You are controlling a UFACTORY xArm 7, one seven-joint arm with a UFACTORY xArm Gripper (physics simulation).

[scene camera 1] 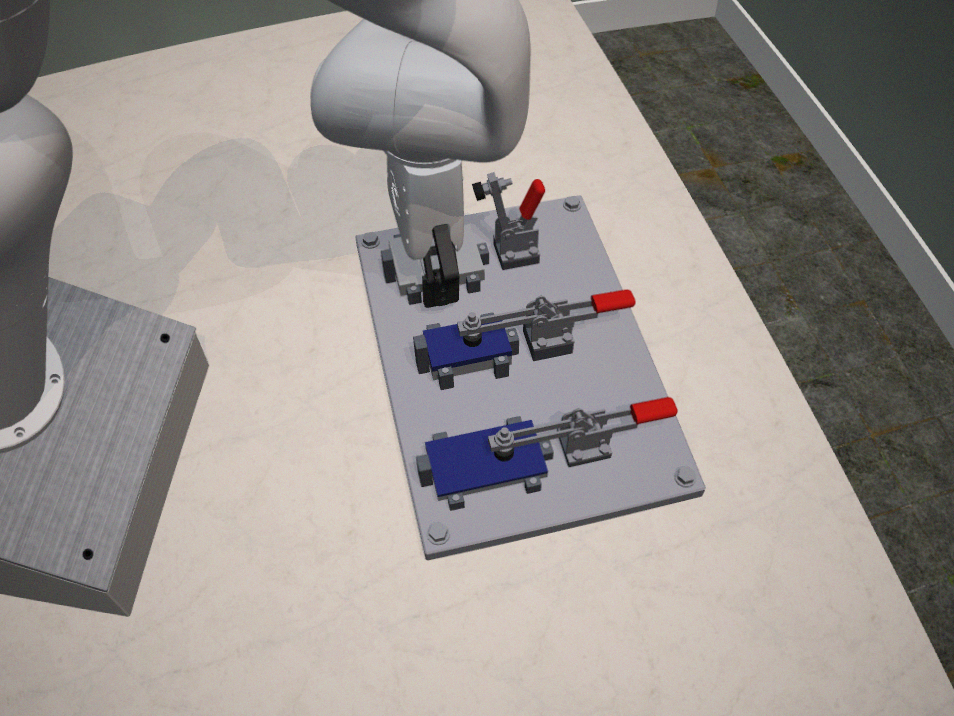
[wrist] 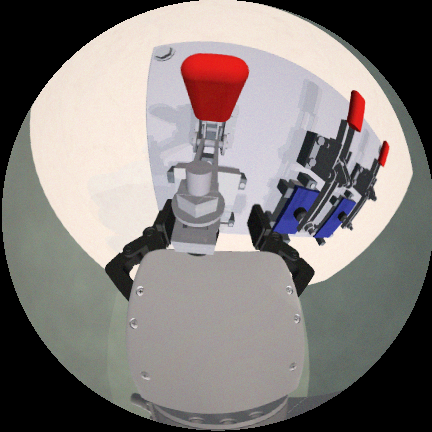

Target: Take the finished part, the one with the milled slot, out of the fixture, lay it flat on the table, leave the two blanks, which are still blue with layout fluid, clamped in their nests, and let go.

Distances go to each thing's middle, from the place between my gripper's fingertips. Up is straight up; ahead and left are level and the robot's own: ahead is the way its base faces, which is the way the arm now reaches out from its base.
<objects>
Now: the finished part [scene camera 1: 409, 272] 1 cm ahead of my hand, 1 cm to the left of it and 1 cm below it. The rest, counted from my hand: fixture plate [scene camera 1: 610, 368] 5 cm ahead, 10 cm to the right, 3 cm below; then clamp spindle [scene camera 1: 494, 186] 7 cm ahead, 1 cm to the left, 5 cm above.
</objects>
